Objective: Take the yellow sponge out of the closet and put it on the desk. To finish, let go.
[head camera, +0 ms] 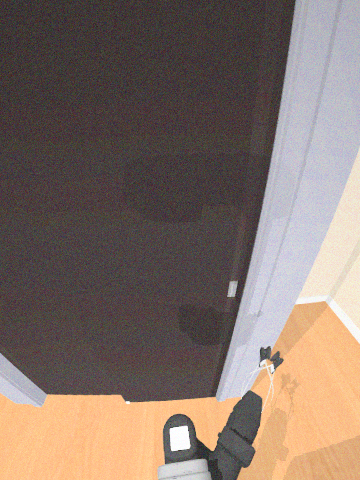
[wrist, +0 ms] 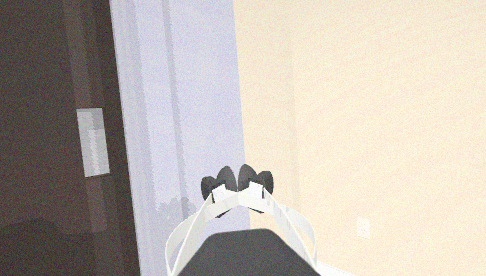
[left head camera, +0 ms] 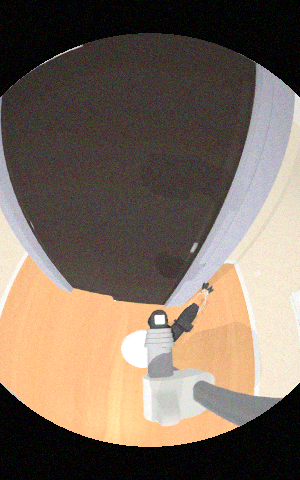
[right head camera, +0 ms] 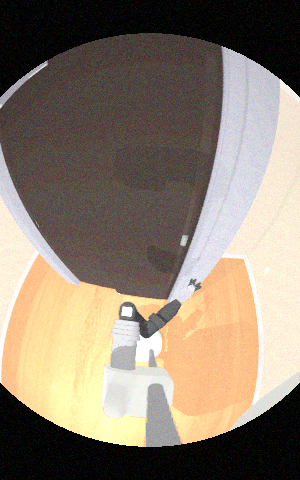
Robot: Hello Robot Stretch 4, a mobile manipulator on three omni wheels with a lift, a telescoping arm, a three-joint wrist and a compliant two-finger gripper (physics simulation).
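Pixels of known places: gripper, between the fingertips: [head camera: 273, 349] [wrist: 237, 180] [left head camera: 209, 284] [right head camera: 197, 280]; robot's base, origin of its link: [left head camera: 141, 347] [right head camera: 141, 341].
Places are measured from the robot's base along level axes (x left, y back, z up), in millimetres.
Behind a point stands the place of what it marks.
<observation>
A tall dark brown door panel [head camera: 100, 125] {z 1536, x 108, y -550 mm} [left head camera: 90, 150] {z 1475, x 266, y -560 mm} [right head camera: 75, 150] {z 1487, x 229, y -558 mm} [wrist: 40, 75] {z 1123, x -178, y -532 mm} fills much of the head views. A small light handle plate [head camera: 232, 288] {z 1037, x -228, y -541 mm} [left head camera: 194, 247] {z 1031, x -236, y -540 mm} [right head camera: 184, 240] {z 1031, x -233, y -541 mm} [wrist: 93, 142] {z 1038, x -227, y -541 mm} sits near its right edge. My gripper [head camera: 271, 358] [left head camera: 207, 288] {z 997, x -283, y -331 mm} [right head camera: 194, 285] {z 997, x -283, y -331 mm} [wrist: 237, 180] {z 997, x -283, y -331 mm} is shut and empty, its fingertips together, right of the handle and in front of the pale frame's right post. The wrist is swung to the right. The yellow sponge and the desk do not show. I cannot tell whether the sponge is behind this panel.
The pale lavender frame [head camera: 300, 165] {z 1452, x -319, y -493 mm} [left head camera: 265, 130] {z 1688, x -317, y -493 mm} [right head camera: 250, 125] {z 1615, x -364, y -505 mm} [wrist: 205, 100] {z 1089, x -394, y -502 mm} borders the panel on the right. Cream wall [left head camera: 270, 320] {z 357, x -1567, y 50 mm} [right head camera: 272, 215] {z 907, x -1620, y -1163 mm} [wrist: 375, 100] {z 1088, x -1607, y -588 mm} lies beyond it. Wood floor [head camera: 100, 435] {z -27, x 489, y -395 mm} [left head camera: 65, 360] {z -27, x 850, y 319 mm} [right head camera: 50, 350] {z -28, x 1132, y 453 mm} stretches below the panel and around my arm.
</observation>
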